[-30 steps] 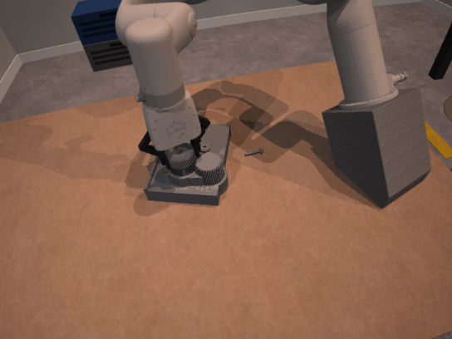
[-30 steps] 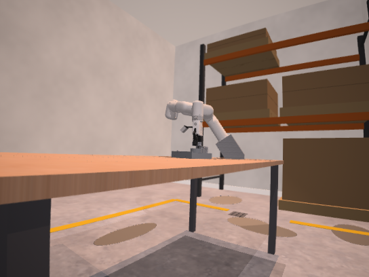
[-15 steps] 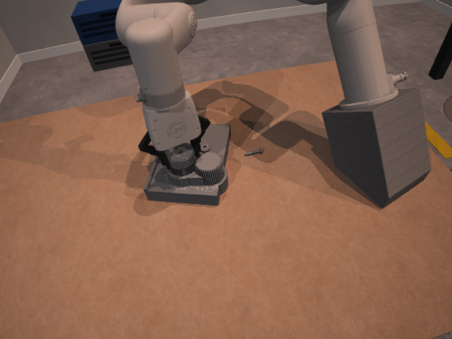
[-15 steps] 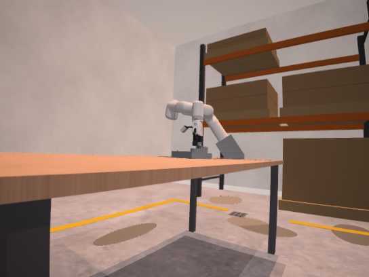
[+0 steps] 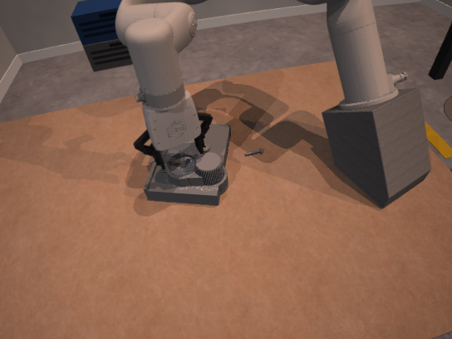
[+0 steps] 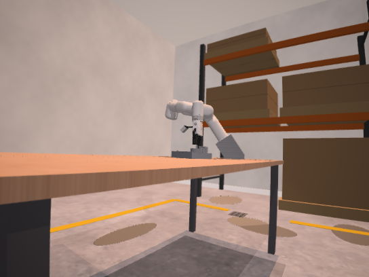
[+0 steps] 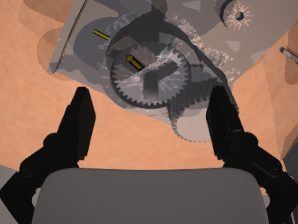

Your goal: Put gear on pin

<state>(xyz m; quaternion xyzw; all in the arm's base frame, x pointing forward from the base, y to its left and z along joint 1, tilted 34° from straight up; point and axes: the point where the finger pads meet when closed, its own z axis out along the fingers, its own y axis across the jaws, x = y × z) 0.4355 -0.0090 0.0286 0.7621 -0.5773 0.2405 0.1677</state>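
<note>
Now: hand 50 mm above the gear. Also, from my hand: bolt 190 mm behind, 90 mm below, 40 mm to the right.
</note>
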